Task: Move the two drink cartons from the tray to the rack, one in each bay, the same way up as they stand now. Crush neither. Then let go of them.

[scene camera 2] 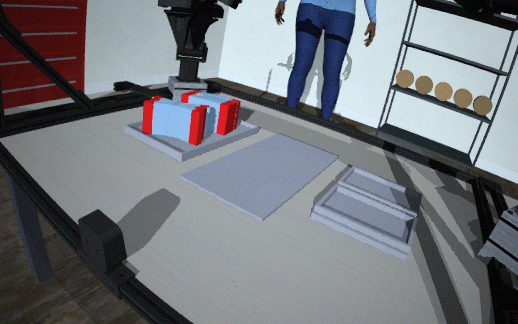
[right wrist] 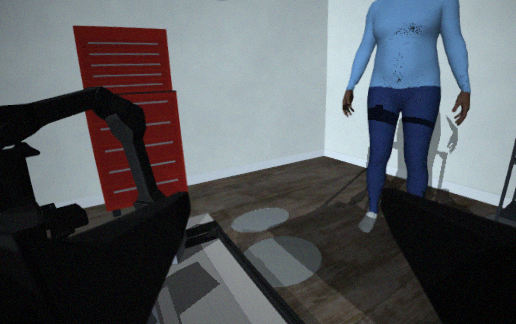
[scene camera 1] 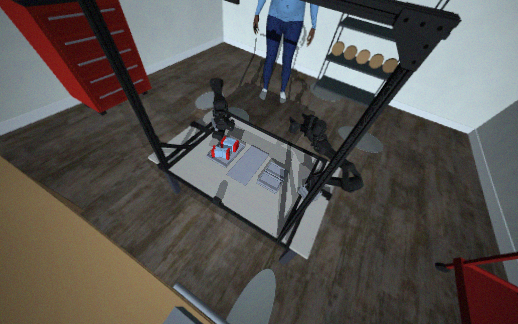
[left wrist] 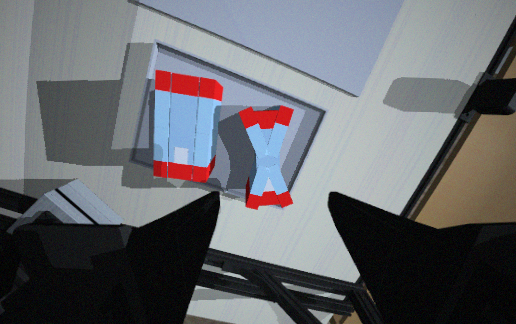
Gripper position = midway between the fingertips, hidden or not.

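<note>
My left gripper (scene camera 2: 188,49), which I see in the left wrist view as well (left wrist: 274,198), is open and holds nothing. My right gripper (right wrist: 284,199) is open and holds nothing. I can also see a flat grey mat (scene camera 2: 258,179), and the mat shows in scene camera 1 (scene camera 1: 250,162) and in the left wrist view (left wrist: 341,50) too.
</note>
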